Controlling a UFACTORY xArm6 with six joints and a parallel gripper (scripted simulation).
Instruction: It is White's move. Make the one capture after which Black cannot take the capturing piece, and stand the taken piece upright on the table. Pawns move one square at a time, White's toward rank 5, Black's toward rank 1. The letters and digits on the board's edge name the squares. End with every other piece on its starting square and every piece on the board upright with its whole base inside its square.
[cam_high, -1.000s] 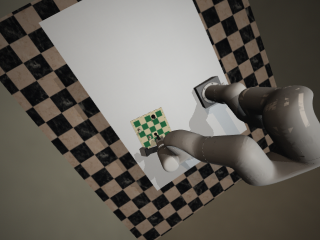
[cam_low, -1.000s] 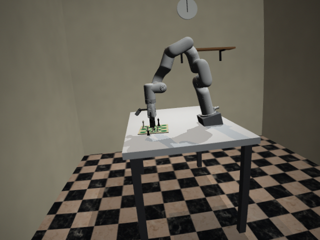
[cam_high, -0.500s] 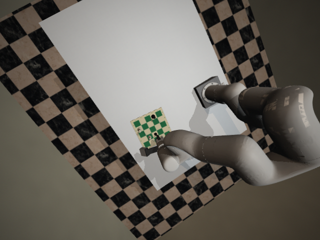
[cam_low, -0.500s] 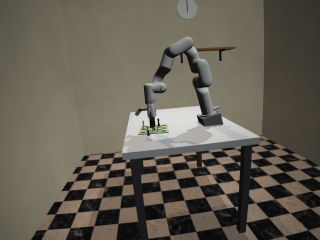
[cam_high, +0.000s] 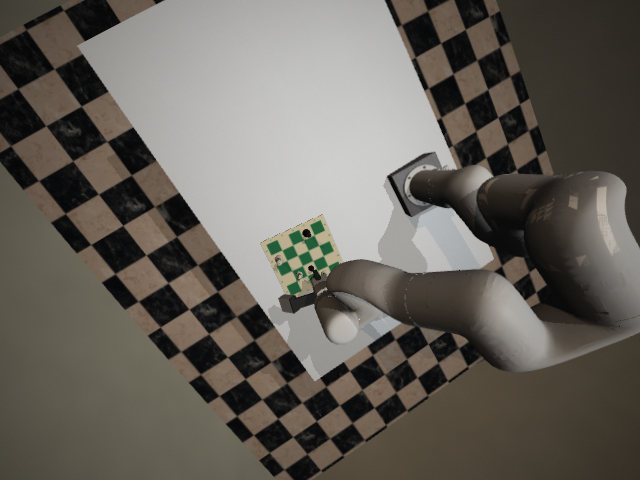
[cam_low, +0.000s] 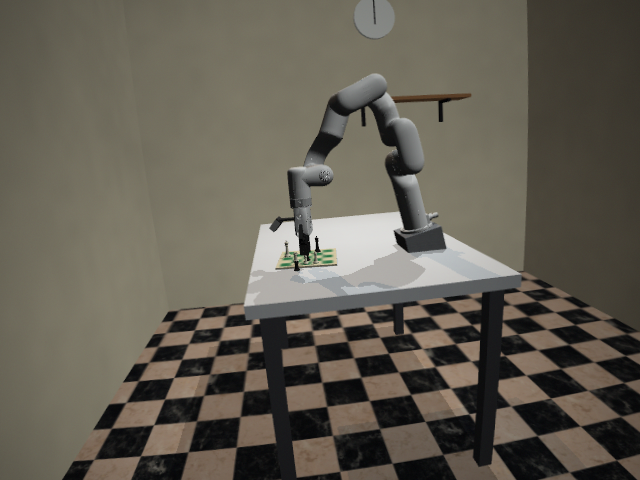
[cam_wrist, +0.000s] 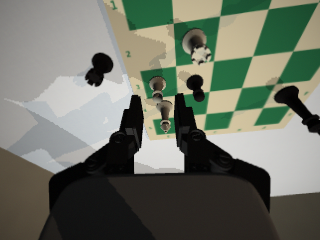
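My gripper is now 4 cm above the white pawn. From my hand the other things lie so: white piece: 13 cm to the right, 5 cm ahead, 3 cm below; green-and-cream chessboard: 8 cm to the right, 6 cm below, 2 cm behind; black pawn: 4 cm to the right, 4 cm below, 1 cm behind.
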